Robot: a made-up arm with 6 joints.
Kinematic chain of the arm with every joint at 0, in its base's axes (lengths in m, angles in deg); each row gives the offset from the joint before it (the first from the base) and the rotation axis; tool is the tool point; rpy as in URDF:
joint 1: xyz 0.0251 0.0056 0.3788 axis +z
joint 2: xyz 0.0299 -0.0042 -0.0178 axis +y
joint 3: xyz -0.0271 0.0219 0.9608 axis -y
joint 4: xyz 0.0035 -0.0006 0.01 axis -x
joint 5: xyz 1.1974 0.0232 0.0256 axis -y
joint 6: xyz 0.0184 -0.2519 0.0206 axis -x
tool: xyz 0 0.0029 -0.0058 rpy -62.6 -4.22 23.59
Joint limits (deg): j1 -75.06..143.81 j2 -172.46..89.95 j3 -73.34..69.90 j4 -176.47..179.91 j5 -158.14..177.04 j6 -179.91..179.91
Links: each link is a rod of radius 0.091 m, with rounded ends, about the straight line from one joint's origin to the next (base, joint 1, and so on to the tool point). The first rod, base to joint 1, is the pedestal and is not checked.
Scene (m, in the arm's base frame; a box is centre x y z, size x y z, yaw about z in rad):
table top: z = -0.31
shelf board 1: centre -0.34 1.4 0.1 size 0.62 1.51 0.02 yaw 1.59
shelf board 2: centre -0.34 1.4 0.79 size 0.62 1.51 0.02 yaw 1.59
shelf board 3: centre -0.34 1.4 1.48 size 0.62 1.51 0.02 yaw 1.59
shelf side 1: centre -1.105 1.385 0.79 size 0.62 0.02 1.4 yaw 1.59
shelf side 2: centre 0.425 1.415 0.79 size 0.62 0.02 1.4 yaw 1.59
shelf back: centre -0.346 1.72 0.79 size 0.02 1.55 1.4 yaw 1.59
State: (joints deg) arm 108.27 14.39 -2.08 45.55 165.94 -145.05
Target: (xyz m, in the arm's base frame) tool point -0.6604 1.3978 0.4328
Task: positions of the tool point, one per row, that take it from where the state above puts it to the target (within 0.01 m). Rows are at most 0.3 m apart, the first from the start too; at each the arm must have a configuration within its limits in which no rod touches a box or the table.
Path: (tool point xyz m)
1: -0.3187 1.1606 1.1866
2: -0.3115 0.9299 1.1859
3: -0.2745 0.7214 1.1330
4: -0.4328 0.7848 0.9107
5: -0.5628 0.7779 0.6718
6: -0.6474 0.7130 0.4329
7: -0.7042 0.9327 0.4524
8: -0.7096 1.1653 0.4519
9: -0.6604 1.3979 0.4330

